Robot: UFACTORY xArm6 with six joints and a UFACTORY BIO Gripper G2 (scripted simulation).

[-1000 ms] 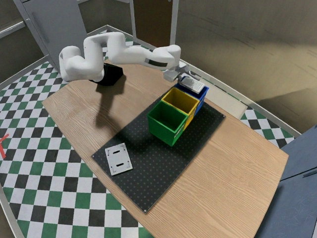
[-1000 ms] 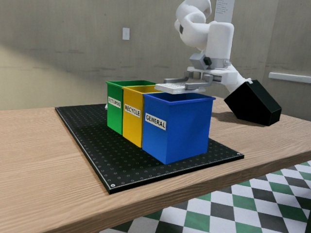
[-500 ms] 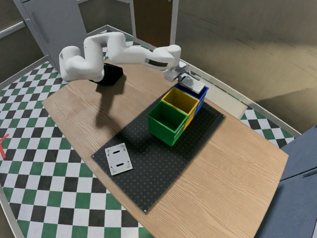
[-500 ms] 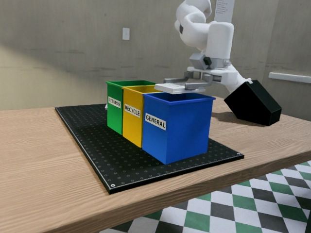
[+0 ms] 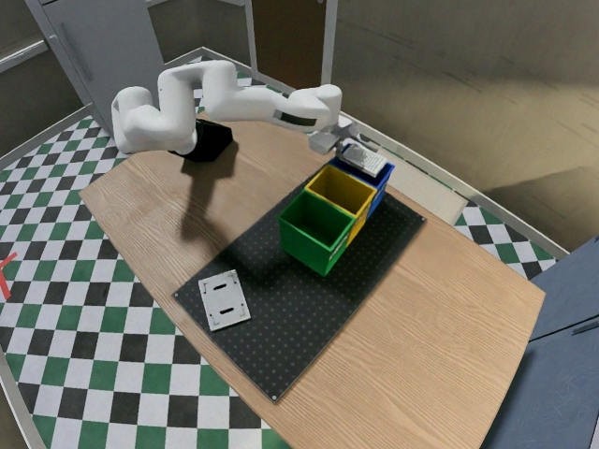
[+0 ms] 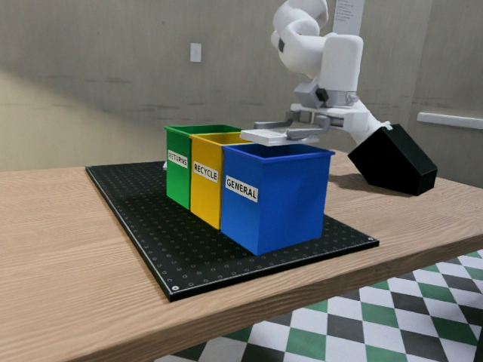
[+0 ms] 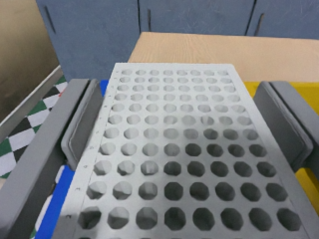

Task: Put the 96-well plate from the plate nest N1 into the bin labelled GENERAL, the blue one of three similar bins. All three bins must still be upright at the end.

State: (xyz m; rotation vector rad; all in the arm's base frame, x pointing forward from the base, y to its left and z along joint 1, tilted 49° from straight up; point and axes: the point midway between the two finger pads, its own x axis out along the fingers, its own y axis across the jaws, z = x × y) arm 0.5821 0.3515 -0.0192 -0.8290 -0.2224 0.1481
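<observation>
Now: the blue general bin 130 mm below my hand. From my hand the other things lie so: green returns bin (260 mm to the right, 130 mm below, 10 mm ahead); white 96-well plate (10 mm below); yellow recycle bin (130 mm to the right, 130 mm below, 10 mm ahead).
</observation>
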